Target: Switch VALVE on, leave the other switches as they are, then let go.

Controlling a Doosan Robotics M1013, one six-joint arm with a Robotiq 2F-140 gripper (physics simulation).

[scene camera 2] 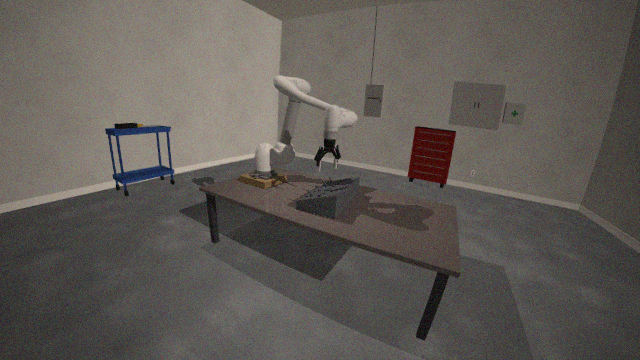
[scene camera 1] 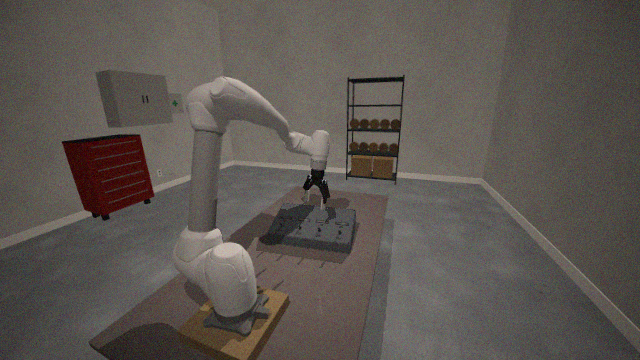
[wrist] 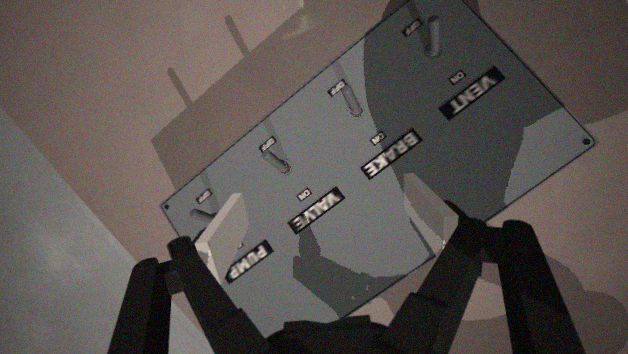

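Seen in the pictures: gripper, between the fingertips: (scene camera 2: 326, 169) (scene camera 1: 314, 204) (wrist: 323, 200); arm's base, origin of its link: (scene camera 2: 263, 175) (scene camera 1: 238, 311).
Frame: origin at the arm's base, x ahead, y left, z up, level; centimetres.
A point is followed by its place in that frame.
The grey switch panel (scene camera 1: 320, 243) @(z -1.1, x 52.3, y -20.7 cm) (scene camera 2: 320, 206) @(z 0.6, x 68.2, y -38.2 cm) (wrist: 540, 150) @(z 8.7, x 76.8, y 6.1 cm) lies on the table. In the wrist view, the VALVE lever (wrist: 275, 162) @(z 5.9, x 58.0, y -18.6 cm) leans to its OFF label, above the VALVE nameplate (wrist: 316, 210) @(z 5.4, x 66.2, y -18.9 cm). The BRAKE lever (wrist: 352, 100) @(z 6.0, x 58.4, y -6.7 cm) and the VENT lever (wrist: 433, 36) @(z 5.7, x 59.0, y 4.9 cm) also lean to OFF. The PUMP lever (wrist: 201, 215) @(z 6.4, x 56.8, y -30.2 cm) leans away from ON and is partly hidden by a finger. My gripper (scene camera 1: 315, 201) @(z 17.9, x 62.3, y -15.3 cm) (scene camera 2: 328, 167) @(z 17.9, x 62.3, y -15.3 cm) (wrist: 323, 200) @(z 17.9, x 62.3, y -15.3 cm) is open and empty, above the panel's far part in scene camera 1, apart from the levers.
The brown table (scene camera 1: 300, 310) @(z -5.4, x 10.1, y -21.3 cm) (scene camera 2: 400, 242) @(z -5.4, x 117.2, y -48.4 cm) carries the arm's wooden base plate (scene camera 1: 275, 305) @(z 0.0, x 5.7, y -12.8 cm) (scene camera 2: 265, 183) @(z -1.0, x 12.2, y -14.9 cm). A red tool cabinet (scene camera 1: 120, 172) (scene camera 2: 432, 155), a shelf rack (scene camera 1: 376, 80) and a blue cart (scene camera 2: 139, 131) stand away from the table.
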